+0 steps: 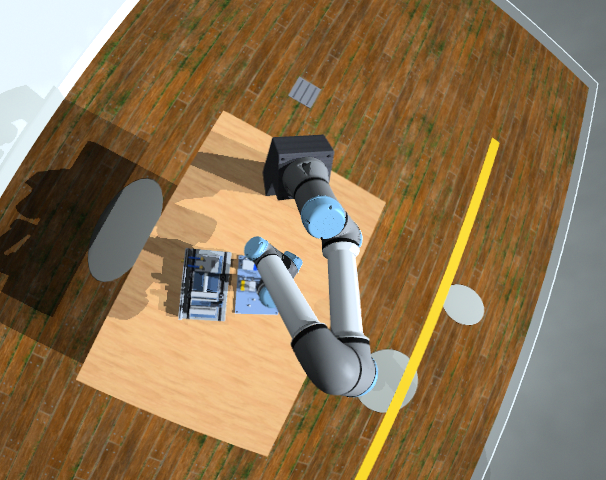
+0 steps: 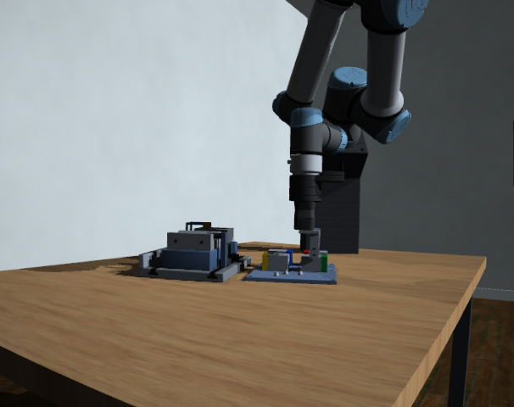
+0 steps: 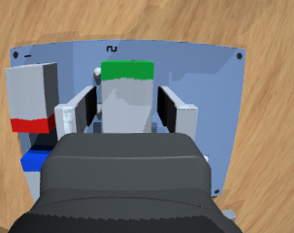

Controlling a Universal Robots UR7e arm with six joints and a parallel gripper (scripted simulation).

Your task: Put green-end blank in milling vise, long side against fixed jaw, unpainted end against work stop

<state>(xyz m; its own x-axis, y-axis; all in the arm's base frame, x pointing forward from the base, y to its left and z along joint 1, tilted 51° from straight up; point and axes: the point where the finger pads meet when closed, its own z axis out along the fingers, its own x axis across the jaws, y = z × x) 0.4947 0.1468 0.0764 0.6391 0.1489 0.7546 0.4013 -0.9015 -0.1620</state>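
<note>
Right now my hand is 3 cm above the green-ended blank. Round my hand: red-ended blank: 8 cm behind, 5 cm to the right, 3 cm below; blue plate: 2 cm ahead, 4 cm to the right, 5 cm below; yellow-ended blank: 5 cm ahead, 8 cm to the right, 3 cm below.
</note>
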